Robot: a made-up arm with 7 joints.
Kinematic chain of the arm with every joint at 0, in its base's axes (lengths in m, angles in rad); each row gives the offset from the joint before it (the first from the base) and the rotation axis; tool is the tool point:
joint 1: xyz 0 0 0.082 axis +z
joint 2: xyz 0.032 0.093 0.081 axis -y
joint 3: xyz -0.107 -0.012 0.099 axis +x
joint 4: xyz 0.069 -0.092 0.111 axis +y
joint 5: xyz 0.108 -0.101 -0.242 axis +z
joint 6: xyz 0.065 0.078 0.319 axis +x
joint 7: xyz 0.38 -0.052 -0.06 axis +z
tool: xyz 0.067 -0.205 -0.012
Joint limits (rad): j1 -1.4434..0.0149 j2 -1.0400..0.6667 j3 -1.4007..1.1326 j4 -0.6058..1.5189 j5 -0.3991..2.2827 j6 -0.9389..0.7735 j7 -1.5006..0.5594
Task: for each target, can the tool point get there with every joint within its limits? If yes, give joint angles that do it. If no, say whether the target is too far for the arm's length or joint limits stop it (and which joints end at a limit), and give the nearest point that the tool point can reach.
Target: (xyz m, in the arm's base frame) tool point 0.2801 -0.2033 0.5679
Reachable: yes | joints -0.4136 0.4691 0.0001 -0.0275 0.5417 0.0237 -0.7677
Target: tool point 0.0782 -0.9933 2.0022
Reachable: no: too far | nearest point 0.0852 -0.4814 1.0343 | short by 1.095 m
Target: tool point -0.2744 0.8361 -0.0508
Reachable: no: joint limits stop it (at a limit: joint 2, joint 3, joint 4, joint 5, joint 6, joint 7) | nearest point -0.1969 0.5999 -0.0125 | short by 0.251 m
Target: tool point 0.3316 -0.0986 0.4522
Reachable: yes | joints -0.7317 0.1957 0.4621 -0.1909 1.2174 0.4228 -0.6294
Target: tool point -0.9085 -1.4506 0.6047
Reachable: no: too far | nearest point -0.4153 -0.8030 0.4064 | short by 0.838 m
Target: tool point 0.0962 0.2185 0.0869
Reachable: yes | joints -0.2520 -0.4643 -0.9933 0.9748 2.0380 -0.0765 -0.6572
